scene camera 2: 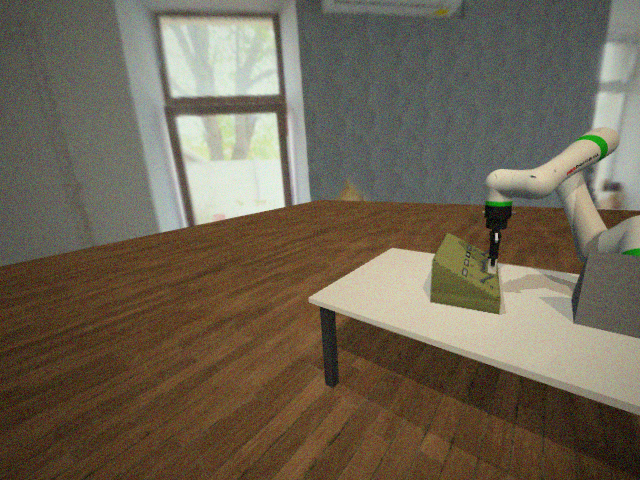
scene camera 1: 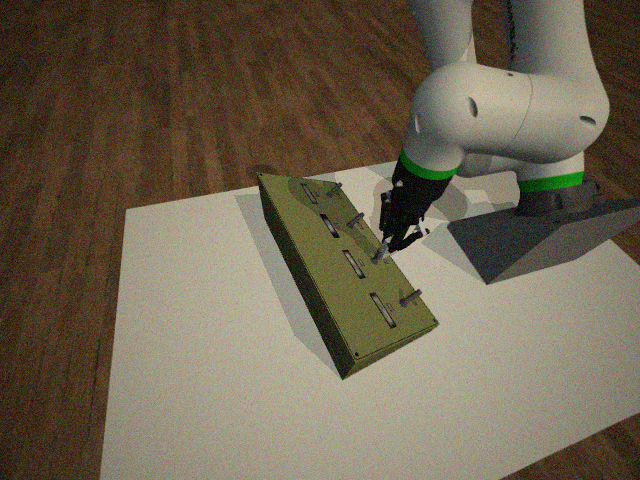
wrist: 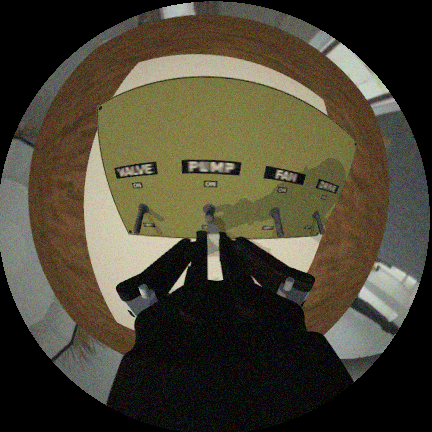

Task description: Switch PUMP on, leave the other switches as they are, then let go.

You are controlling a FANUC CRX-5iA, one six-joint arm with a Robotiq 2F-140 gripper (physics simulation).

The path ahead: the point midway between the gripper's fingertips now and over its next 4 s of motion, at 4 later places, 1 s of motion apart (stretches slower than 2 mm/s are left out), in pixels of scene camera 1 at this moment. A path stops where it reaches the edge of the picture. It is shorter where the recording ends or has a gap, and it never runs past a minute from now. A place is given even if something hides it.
My gripper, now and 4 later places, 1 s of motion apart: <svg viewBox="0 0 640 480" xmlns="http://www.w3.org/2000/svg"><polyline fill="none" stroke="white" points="384,255 382,254 389,273 388,277 387,278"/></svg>
